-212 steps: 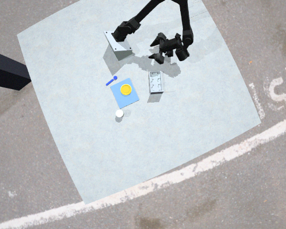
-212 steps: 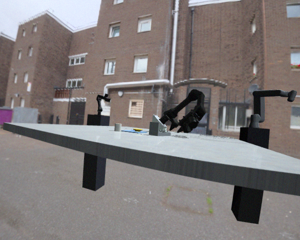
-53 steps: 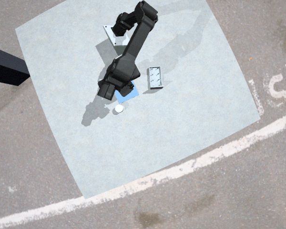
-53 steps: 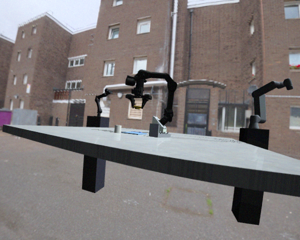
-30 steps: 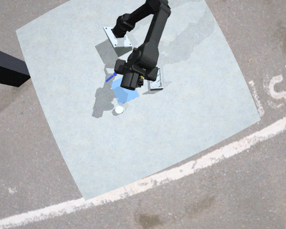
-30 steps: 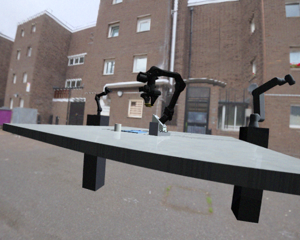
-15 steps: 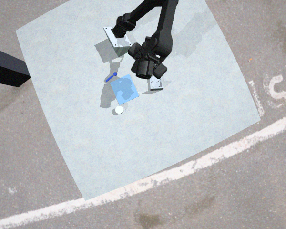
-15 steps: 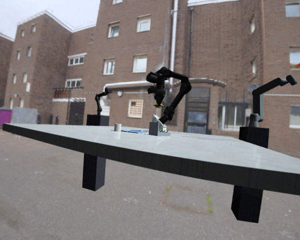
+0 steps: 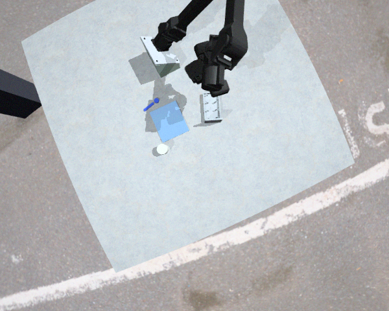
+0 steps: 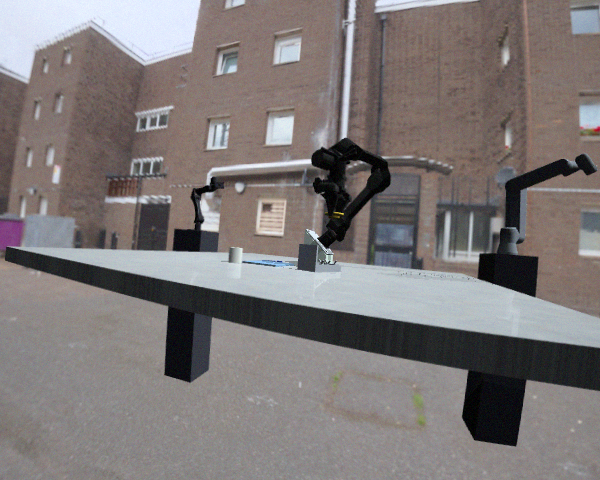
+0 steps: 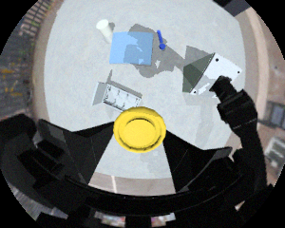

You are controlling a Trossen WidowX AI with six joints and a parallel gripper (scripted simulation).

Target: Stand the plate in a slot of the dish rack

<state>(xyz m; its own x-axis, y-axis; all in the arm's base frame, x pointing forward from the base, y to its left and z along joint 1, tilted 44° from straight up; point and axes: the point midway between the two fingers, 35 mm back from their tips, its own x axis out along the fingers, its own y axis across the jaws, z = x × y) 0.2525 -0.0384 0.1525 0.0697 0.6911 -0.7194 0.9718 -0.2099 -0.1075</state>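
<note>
Now: the grey dish rack 16 cm below my gripper tip, 7 cm ahead of it and 2 cm to the right of it. Round my gripper tip: blue utensil 24 cm to the right, 18 cm below, 9 cm behind; plate 1 cm above; mat 22 cm to the right, 18 cm below, 2 cm ahead.
</note>
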